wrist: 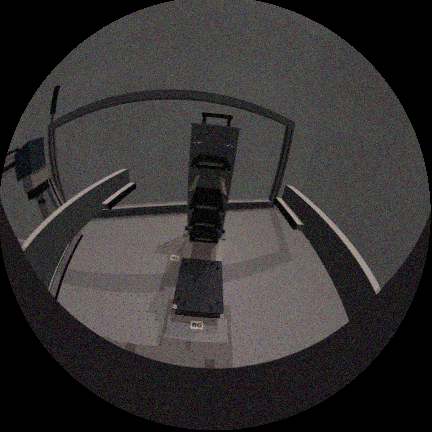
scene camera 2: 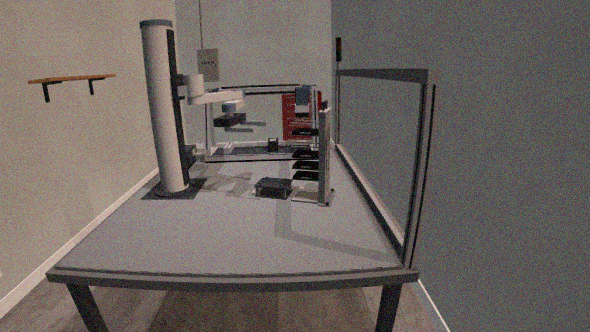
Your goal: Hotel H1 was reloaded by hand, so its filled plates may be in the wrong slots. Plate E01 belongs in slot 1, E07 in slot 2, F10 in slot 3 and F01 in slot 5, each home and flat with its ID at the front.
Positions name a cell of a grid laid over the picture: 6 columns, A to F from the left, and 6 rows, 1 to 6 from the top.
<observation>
I see my gripper (wrist: C3), a plate E07 (wrist: C3) and a hotel H1 (scene camera 2: D3).
The hotel H1 is seen too in the wrist view (wrist: C2).
</observation>
